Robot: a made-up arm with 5 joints.
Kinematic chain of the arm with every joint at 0, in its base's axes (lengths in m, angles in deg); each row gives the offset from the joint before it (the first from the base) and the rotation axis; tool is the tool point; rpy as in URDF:
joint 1: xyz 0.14 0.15 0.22 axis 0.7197 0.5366 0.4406
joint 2: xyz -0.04 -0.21 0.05 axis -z
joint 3: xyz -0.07 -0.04 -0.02 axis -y
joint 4: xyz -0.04 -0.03 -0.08 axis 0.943 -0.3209 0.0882
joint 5: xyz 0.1 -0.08 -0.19 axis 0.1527 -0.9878 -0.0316
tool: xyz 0 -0.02 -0.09 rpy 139.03 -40.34 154.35
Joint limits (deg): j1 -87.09..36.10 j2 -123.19..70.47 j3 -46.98..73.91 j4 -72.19..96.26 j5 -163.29..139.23
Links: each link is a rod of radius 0.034 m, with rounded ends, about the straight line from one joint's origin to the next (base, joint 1, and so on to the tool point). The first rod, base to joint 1, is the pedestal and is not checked.
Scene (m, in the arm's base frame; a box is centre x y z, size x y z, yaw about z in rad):
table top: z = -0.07
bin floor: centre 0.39 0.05 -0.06 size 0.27 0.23 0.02 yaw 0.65
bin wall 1: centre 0.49 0.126 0 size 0.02 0.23 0.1 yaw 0.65
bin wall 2: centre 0.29 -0.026 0 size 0.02 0.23 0.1 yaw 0.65
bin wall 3: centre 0.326 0.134 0 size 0.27 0.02 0.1 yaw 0.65
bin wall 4: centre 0.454 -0.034 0 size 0.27 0.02 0.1 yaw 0.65
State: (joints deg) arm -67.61 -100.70 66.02 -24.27 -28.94
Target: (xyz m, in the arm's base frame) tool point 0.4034 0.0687 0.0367
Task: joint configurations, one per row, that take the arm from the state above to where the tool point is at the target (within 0.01 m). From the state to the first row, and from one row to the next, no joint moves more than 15 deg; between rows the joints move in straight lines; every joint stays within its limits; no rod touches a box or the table.
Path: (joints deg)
1: -53.58 -99.97 61.28 -26.83 -26.96
2: -39.55 -99.24 56.54 -29.40 -24.98
3: -25.53 -98.51 51.80 -31.96 -23.00
4: -11.50 -97.78 47.05 -34.52 -21.02
5: 2.53 -97.05 42.31 -37.09 -19.04

